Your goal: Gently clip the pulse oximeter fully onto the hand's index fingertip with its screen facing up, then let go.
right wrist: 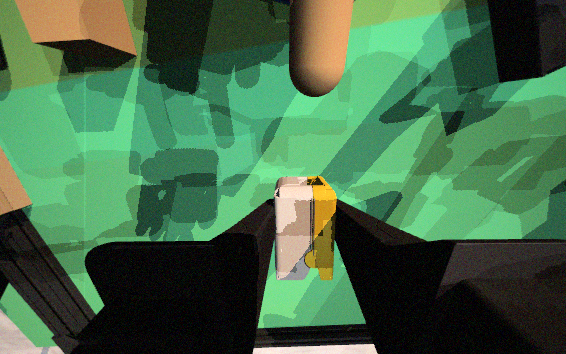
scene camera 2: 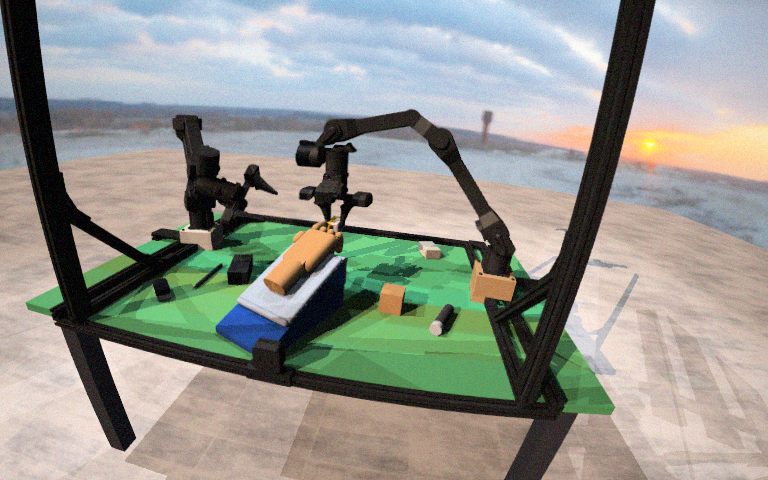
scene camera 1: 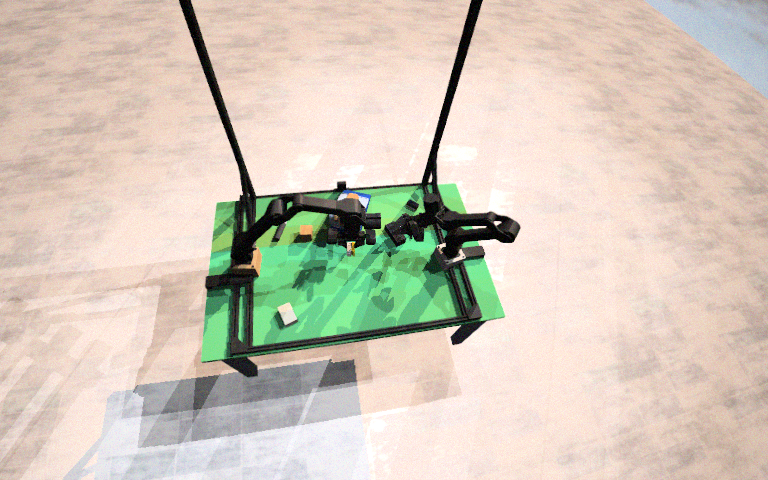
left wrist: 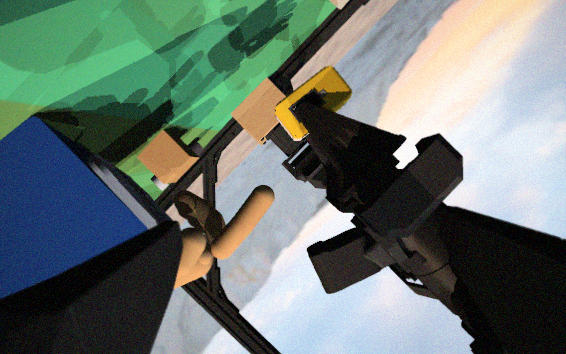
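Pixels of known places: left gripper, fingertip midpoint: [scene camera 2: 271, 207] [scene camera 1: 390, 231] [left wrist: 311, 227]; right gripper, fingertip midpoint: [right wrist: 302, 205] [scene camera 2: 334, 227] [scene camera 1: 350, 247] [left wrist: 298, 110]; left arm's base, link origin: [scene camera 2: 201, 226] [scene camera 1: 451, 251]; right arm's base, link origin: [scene camera 2: 494, 270] [scene camera 1: 244, 257] [left wrist: 277, 126].
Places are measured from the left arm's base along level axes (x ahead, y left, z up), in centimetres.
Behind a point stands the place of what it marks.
The white-and-yellow pulse oximeter [scene camera 1: 350, 249] {x 43.1, y -11.0, z 8.8 cm} [scene camera 2: 334, 225] {x 42.2, y -14.9, z 7.7 cm} [left wrist: 332, 84] {x 41.7, y -9.7, z 7.1 cm} [right wrist: 294, 212] {x 42.6, y -13.8, z 8.4 cm} is between the fingertips of my right gripper [right wrist: 302, 205] {x 42.3, y -13.1, z 6.5 cm}, which is shut on it. In the right wrist view it is apart from the rounded tip of the hand's extended index finger [right wrist: 319, 55] [left wrist: 245, 222], with a gap between them. Its screen cannot be made out. The tan hand [scene camera 2: 303, 251] {x 36.4, y -33.5, z 7.9 cm} rests palm-down or nearly so on a padded wedge; its other fingers look curled. My left gripper [left wrist: 311, 227] {x 25.2, y -12.5, z 11.0 cm} [scene camera 2: 252, 206] is open and empty, beside the hand, with its fingers wide apart.
The blue wedge [scene camera 2: 314, 305] {x 39.4, y -40.7, z -0.5 cm} with a grey pad bears the hand. An orange cube [scene camera 2: 391, 299] {x 55.8, y -34.8, z -2.0 cm} [scene camera 1: 305, 232] {x 57.0, y -31.1, z -0.9 cm} and a dark cylinder [scene camera 2: 441, 319] {x 66.0, y -40.5, z -3.3 cm} stand beside it. A black box [scene camera 2: 240, 268] {x 19.2, y -22.4, z -2.5 cm}, a thin pen-like rod [scene camera 2: 207, 275] {x 10.4, y -22.5, z -5.0 cm} and a small black object [scene camera 2: 161, 289] {x 4.6, y -34.3, z -2.9 cm} lie opposite. A white block [scene camera 1: 287, 314] {x 73.6, y 2.1, z -2.9 cm} [scene camera 2: 429, 249] {x 72.7, y -1.8, z -2.9 cm} lies farther off.
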